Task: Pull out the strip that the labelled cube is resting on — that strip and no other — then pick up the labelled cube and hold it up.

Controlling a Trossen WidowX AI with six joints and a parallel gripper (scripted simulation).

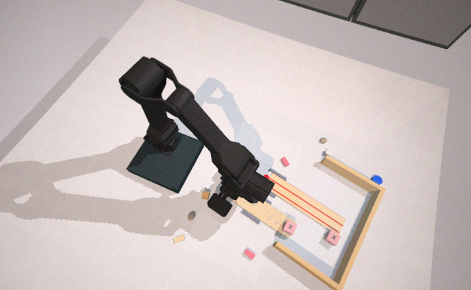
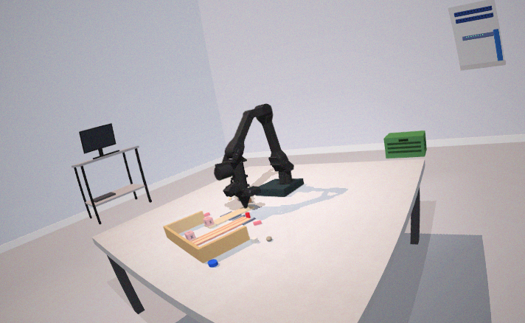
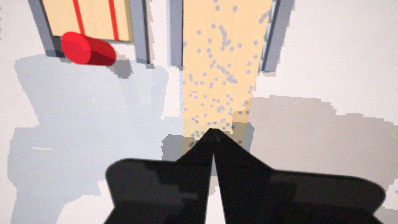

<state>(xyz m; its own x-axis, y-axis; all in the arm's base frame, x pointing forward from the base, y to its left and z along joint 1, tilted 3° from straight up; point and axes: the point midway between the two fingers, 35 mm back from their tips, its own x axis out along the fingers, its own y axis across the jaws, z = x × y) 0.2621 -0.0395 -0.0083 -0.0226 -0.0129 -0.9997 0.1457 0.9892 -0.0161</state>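
My gripper tip is now 7 cm past the orange cube and 5 cm to the left of it. Also, from my gripper tip: blue disc 40 cm ahead, 23 cm to the left.
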